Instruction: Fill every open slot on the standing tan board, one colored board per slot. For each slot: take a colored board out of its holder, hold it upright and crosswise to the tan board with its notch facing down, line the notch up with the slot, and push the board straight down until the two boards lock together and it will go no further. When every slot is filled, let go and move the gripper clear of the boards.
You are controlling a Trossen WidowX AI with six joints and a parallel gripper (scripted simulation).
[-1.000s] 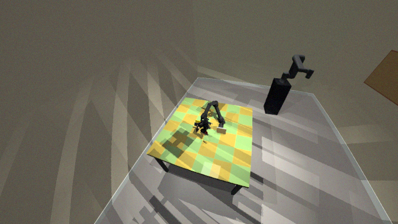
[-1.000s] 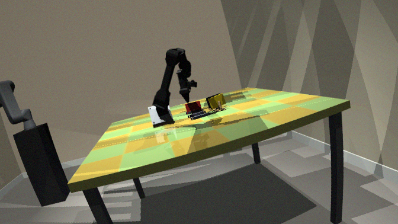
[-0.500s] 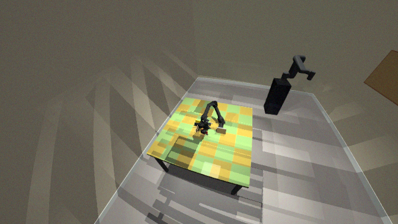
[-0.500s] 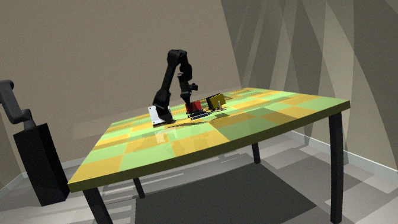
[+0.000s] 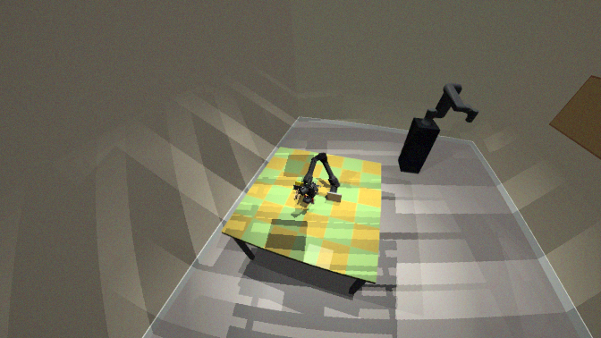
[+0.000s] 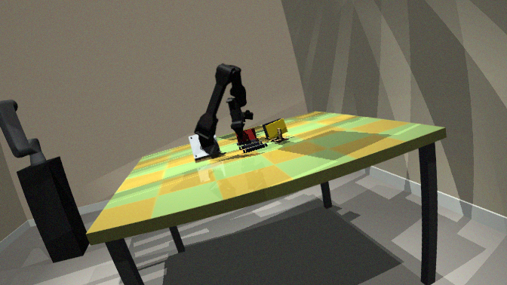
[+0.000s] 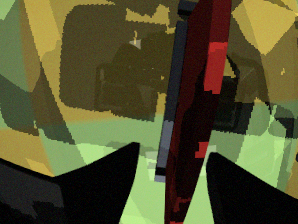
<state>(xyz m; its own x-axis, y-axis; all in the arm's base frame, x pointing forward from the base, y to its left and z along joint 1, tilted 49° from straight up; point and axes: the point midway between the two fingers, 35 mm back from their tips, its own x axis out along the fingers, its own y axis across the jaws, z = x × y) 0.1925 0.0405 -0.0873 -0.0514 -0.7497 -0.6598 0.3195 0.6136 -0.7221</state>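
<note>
Now: gripper tip 15 cm short of the nearly black board, 10 cm to the left of it and 2 cm below it. Round my gripper tip: yellow board 15 cm ahead, 15 cm to the right, 2 cm above; then red board 2 cm ahead, 1 cm to the right; then tan board 15 cm ahead, 10 cm to the right, 1 cm below.
</note>
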